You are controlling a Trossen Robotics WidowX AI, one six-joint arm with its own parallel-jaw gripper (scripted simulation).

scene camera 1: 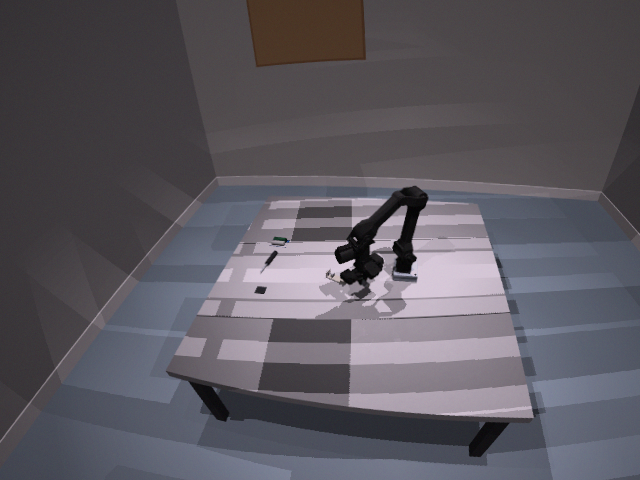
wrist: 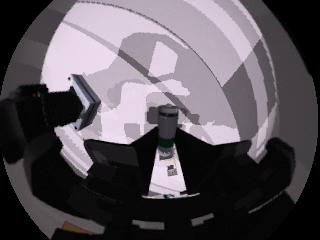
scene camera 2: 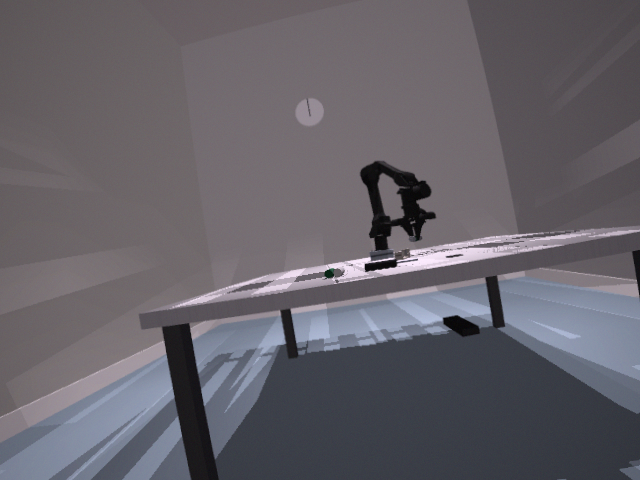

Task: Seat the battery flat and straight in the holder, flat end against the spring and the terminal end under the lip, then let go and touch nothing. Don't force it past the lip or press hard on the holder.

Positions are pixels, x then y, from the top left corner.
Scene:
gripper: holds a battery (wrist: 167, 113)

